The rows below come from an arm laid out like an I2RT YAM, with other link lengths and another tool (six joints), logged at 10 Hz.
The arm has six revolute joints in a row. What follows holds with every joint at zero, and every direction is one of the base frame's. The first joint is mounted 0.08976 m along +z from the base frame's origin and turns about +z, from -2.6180 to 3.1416 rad. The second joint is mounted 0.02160 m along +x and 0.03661 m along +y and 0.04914 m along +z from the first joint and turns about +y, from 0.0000 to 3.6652 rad. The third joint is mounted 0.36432 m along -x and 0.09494 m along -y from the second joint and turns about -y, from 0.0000 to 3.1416 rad. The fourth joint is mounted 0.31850 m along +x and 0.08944 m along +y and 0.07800 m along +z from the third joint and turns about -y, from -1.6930 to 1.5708 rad. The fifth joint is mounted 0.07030 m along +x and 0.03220 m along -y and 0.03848 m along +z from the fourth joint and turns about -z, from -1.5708 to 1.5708 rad. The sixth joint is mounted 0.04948 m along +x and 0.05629 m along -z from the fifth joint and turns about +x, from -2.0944 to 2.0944 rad. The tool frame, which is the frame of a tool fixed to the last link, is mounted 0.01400 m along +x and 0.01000 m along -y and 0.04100 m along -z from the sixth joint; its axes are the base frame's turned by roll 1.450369, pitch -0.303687 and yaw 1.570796 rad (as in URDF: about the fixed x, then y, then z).
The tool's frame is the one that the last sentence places.
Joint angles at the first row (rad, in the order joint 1, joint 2, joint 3, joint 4, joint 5, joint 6):
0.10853, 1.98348, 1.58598, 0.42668, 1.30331, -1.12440
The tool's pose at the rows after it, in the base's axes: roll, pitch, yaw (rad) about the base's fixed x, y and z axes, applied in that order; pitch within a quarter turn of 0, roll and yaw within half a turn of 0; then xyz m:
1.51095 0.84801 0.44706 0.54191 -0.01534 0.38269
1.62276 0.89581 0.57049 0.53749 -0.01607 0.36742
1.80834 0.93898 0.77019 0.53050 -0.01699 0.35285
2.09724 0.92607 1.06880 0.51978 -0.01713 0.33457
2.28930 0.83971 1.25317 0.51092 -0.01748 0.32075
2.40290 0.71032 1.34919 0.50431 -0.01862 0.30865
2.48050 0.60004 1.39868 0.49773 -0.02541 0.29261
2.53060 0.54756 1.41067 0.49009 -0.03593 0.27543
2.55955 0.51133 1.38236 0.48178 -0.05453 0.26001
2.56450 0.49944 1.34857 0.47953 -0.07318 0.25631
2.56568 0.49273 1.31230 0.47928 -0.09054 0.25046
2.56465 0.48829 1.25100 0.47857 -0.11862 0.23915
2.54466 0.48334 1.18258 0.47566 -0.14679 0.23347
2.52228 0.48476 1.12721 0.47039 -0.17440 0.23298
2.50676 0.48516 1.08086 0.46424 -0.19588 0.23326
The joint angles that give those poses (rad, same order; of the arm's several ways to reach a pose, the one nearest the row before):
0.10777, 1.98350, 1.58217, 0.26381, 1.27432, -1.02102
0.10777, 1.98349, 1.57800, 0.08220, 1.22663, -0.90124
0.10738, 1.98272, 1.57873, -0.12568, 1.14881, -0.78299
0.10662, 1.98272, 1.57758, -0.35724, 1.01873, -0.65137
0.10166, 1.98273, 1.57684, -0.50564, 0.89132, -0.54723
0.09061, 1.98271, 1.57642, -0.60329, 0.75285, -0.45414
0.06771, 1.98234, 1.55204, -0.64222, 0.63420, -0.40151
0.04139, 1.98233, 1.51006, -0.64221, 0.57545, -0.37975
-0.00095, 1.98234, 1.46888, -0.62964, 0.53921, -0.35877
-0.04100, 1.98576, 1.46427, -0.62465, 0.52625, -0.35687
-0.07764, 1.99760, 1.46431, -0.61438, 0.52014, -0.35344
-0.13562, 2.02123, 1.46428, -0.59147, 0.51747, -0.34848
-0.19321, 2.03307, 1.46429, -0.56249, 0.51671, -0.34619
-0.24891, 2.03497, 1.46428, -0.53462, 0.51671, -0.35993
-0.29316, 2.03497, 1.46427, -0.51783, 0.51709, -0.36679

